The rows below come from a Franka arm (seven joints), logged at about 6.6 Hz.
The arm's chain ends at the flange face. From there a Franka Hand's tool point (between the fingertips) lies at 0.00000 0.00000 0.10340 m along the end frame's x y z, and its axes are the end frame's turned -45 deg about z.
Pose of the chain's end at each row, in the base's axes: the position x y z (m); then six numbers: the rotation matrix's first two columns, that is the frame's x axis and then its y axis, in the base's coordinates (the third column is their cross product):
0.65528 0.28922 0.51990 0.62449 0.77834 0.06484 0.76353 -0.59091 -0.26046
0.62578 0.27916 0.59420 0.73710 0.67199 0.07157 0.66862 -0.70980 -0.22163
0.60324 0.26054 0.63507 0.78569 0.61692 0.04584 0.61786 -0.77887 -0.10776
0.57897 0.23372 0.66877 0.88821 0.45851 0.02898 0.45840 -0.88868 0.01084
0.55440 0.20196 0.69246 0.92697 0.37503 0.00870 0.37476 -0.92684 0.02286
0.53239 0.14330 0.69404 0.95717 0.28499 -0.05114 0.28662 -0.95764 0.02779
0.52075 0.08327 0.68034 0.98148 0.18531 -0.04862 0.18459 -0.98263 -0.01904
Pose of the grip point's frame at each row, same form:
0.63828 0.31116 0.42029 -0.09832 0.96821 0.23002 0.98148 0.13253 -0.13832
0.61563 0.30100 0.49364 0.04842 0.97707 0.20732 0.99399 -0.02674 -0.10611
0.60006 0.27222 0.53238 0.11867 0.98697 0.10861 0.99246 -0.11452 -0.04378
0.58215 0.23410 0.56542 0.30392 0.95261 0.01283 0.95220 -0.30418 0.02816
0.55612 0.20011 0.58909 0.39047 0.92056 -0.01001 0.92046 -0.39019 0.02232
0.52815 0.13903 0.59081 0.47415 0.87867 -0.05581 0.87949 -0.47564 -0.01651
0.51545 0.08427 0.57708 0.56349 0.82586 -0.02092 0.82454 -0.56379 -0.04784

